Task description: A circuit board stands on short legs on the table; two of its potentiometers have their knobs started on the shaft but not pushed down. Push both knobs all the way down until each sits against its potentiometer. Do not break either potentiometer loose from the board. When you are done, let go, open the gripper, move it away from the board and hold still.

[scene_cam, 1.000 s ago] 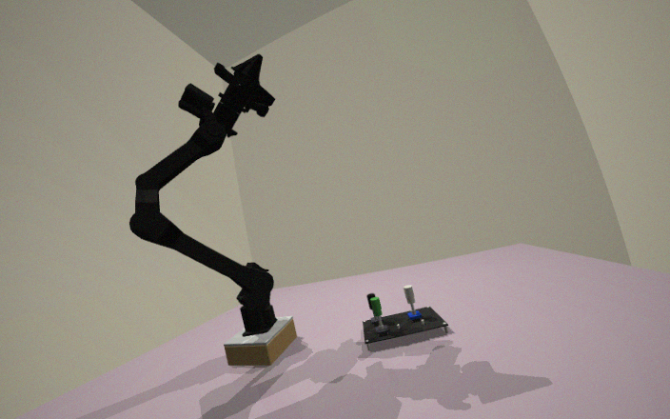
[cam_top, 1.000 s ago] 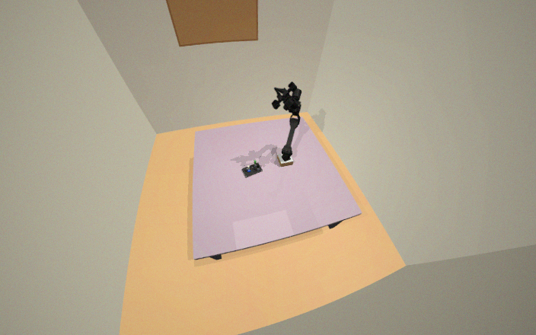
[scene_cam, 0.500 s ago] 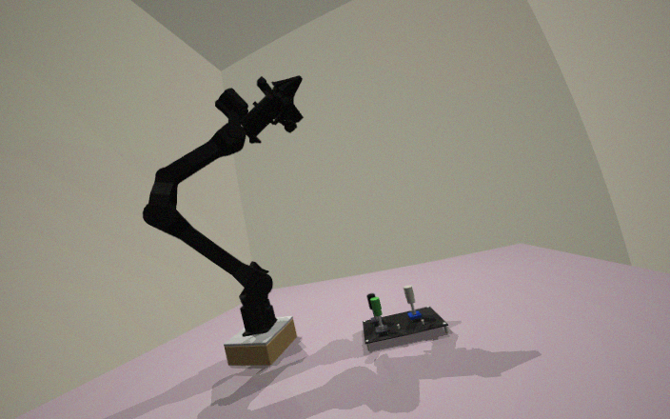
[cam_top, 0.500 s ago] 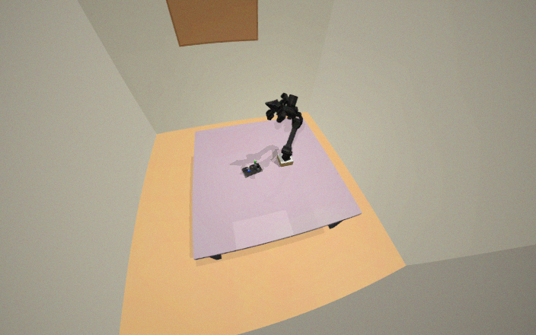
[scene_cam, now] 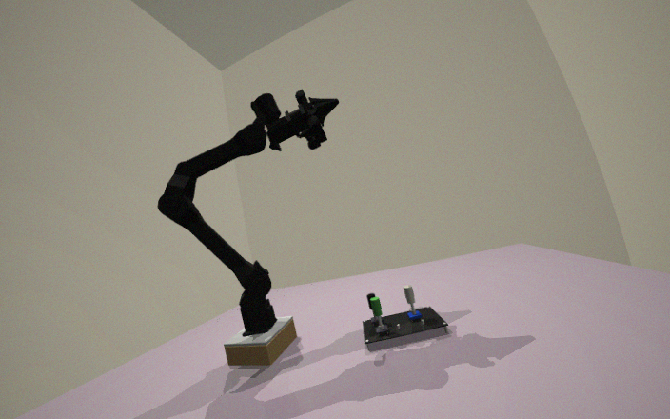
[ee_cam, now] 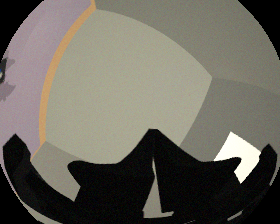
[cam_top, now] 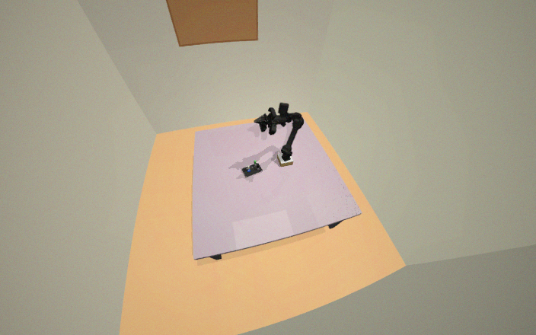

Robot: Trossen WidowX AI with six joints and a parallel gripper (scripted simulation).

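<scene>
Now: gripper tip 51 cm above the green knob, 10 cm to the left of it and 3 cm past it. Also, from my gripper tip: white knob 51 cm below, 7 cm to the right, 4 cm ahead.
</scene>
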